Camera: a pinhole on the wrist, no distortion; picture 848 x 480 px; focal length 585.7 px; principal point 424.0 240.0 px. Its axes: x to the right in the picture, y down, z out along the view. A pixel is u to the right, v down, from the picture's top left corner.
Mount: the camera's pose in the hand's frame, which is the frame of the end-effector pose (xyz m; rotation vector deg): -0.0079 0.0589 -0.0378 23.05 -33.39 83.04
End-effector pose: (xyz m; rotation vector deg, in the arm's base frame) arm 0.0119 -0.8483 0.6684 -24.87 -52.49 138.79
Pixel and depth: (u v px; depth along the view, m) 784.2 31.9 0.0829
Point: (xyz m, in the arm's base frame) -0.0427 -0.9046 0.6782
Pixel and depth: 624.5 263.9 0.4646
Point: -0.0863 -1.0622 1.0429
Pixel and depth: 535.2 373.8 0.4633
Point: 0.0255 -1.0540 1.0490
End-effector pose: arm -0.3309 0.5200 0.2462 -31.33 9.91 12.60
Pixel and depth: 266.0 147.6 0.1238
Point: -0.3206 0.5067 0.3045
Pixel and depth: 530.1 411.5 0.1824
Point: -0.3941 0.5580 0.3761
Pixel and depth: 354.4 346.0 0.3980
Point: -0.3795 0.4581 0.5837
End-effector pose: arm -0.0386 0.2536 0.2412 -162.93 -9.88 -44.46
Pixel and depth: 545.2 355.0 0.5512
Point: 0.0047 0.4987 -0.2176
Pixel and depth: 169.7 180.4 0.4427
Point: -0.0161 0.6466 0.1092
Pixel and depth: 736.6 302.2 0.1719
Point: 0.0023 0.2504 0.0838
